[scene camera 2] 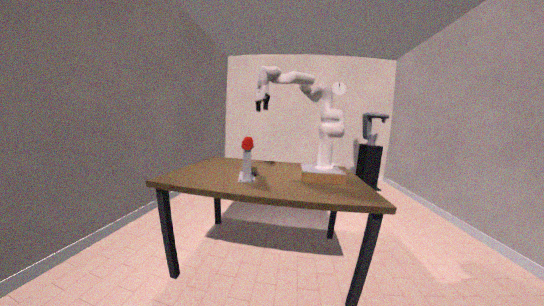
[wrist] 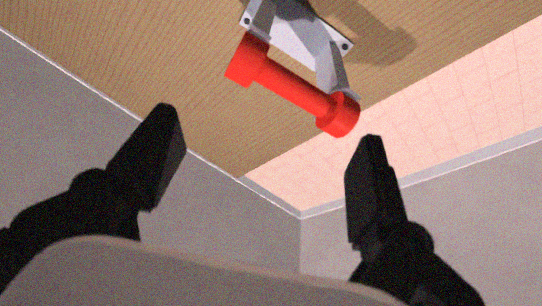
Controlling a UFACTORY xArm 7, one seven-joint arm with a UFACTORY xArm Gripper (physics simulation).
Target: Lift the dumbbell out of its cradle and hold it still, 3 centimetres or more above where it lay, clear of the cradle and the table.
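Places are measured from the arm's base along level axes (x back, y right, z up), in centimetres.
Pixels of known places: gripper, fingertip midpoint: (scene camera 2: pixel 261 110) (wrist: pixel 265 140); arm's base, link origin: (scene camera 2: pixel 323 168).
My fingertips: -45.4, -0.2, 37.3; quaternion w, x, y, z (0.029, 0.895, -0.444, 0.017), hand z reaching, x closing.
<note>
For each thing: its top centre in the pictures, then the offset to it from my fingertips, as dx, dy, dz. Level surfaces: height alone.
- red dumbbell, top centre: (wrist: pixel 294 102) (scene camera 2: pixel 247 137) -7.0, -8.5, -18.1
- tall light-grey cradle, top centre: (wrist: pixel 295 86) (scene camera 2: pixel 247 144) -7.0, -8.5, -22.3
- wooden table, surface height: dz -43.9
A red dumbbell (scene camera 2: pixel 247 144) (wrist: pixel 295 87) rests on top of a tall light-grey cradle (scene camera 2: pixel 246 166) (wrist: pixel 327 65), whose base plate stands on the wooden table (scene camera 2: pixel 200 177) (wrist: pixel 150 65). In the wrist view the dumbbell's bar runs slantwise between its two thicker ends, beyond the fingertips. My gripper (scene camera 2: pixel 262 106) (wrist: pixel 265 140) is open with nothing between its black fingers. In the scene view it hangs well above the dumbbell and slightly to its right, apart from both dumbbell and cradle.
My arm's base stands on a low wooden block (scene camera 2: pixel 325 177) at the right part of the table. A black pedestal (scene camera 2: pixel 369 166) with a grey device (scene camera 2: pixel 367 127) stands behind the table's right side. The table edge and pink tiled floor (wrist: pixel 460 95) show in the wrist view.
</note>
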